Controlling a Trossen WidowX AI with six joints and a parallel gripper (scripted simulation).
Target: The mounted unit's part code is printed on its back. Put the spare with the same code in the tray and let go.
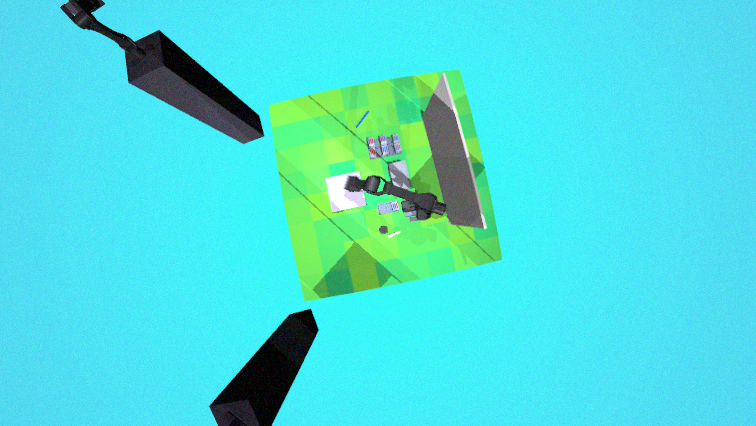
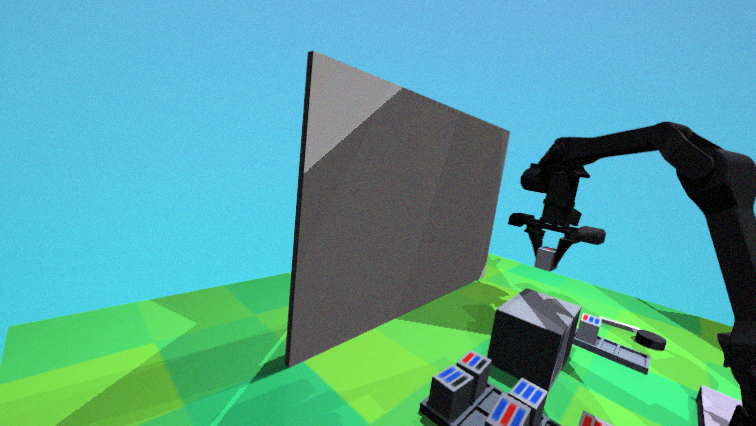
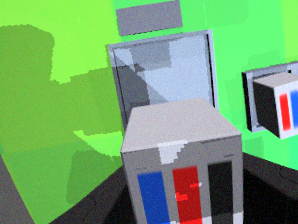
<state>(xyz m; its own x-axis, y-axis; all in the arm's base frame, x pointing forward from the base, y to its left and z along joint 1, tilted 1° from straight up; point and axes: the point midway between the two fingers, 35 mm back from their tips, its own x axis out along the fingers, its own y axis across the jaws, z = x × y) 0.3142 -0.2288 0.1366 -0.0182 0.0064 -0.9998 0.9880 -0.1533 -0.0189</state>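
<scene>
Now: the tray 130 mm below my gripper tip and 10 mm behind it. Also, from my gripper tip: mounted unit: 200 mm to the left, 80 mm below, 30 mm behind; then grey panel: 220 mm ahead, 170 mm to the left, 90 mm above; then dark disc: 220 mm behind, 130 mm below, 80 mm to the right.
</scene>
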